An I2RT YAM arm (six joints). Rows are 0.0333 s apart.
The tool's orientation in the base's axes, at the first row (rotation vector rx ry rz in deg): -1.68 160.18 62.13
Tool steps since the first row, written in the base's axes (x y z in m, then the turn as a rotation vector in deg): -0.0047 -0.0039 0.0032 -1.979 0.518 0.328; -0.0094 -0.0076 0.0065 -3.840 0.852 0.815; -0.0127 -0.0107 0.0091 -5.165 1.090 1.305; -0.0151 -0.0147 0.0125 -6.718 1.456 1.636; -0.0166 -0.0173 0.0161 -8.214 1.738 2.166; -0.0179 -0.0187 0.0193 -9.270 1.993 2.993; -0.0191 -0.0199 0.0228 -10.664 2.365 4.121; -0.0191 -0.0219 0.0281 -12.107 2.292 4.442; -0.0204 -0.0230 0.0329 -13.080 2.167 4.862; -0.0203 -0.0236 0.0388 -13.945 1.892 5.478; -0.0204 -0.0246 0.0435 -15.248 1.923 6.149; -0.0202 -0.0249 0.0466 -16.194 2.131 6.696; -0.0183 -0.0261 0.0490 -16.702 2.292 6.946
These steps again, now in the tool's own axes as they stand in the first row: 0.0041 -0.0004 -0.0055 1.930 0.740 -0.140; 0.0081 -0.0006 -0.0110 3.715 1.443 -0.505; 0.0109 -0.0009 -0.0154 4.965 2.039 -0.869; 0.0127 -0.0015 -0.0209 6.468 2.640 -1.059; 0.0136 -0.0009 -0.0255 7.884 3.307 -1.444; 0.0144 0.0003 -0.0289 8.822 4.123 -2.009; 0.0151 0.0019 -0.0324 10.056 5.250 -2.757; 0.0142 0.0039 -0.0376 11.437 5.512 -3.222; 0.0148 0.0064 -0.0420 12.337 5.768 -3.735; 0.0139 0.0099 -0.0467 13.098 6.037 -4.478; 0.0133 0.0123 -0.0508 14.295 6.600 -5.110; 0.0126 0.0142 -0.0533 15.161 7.186 -5.488; 0.0104 0.0148 -0.0556 15.634 7.508 -5.626
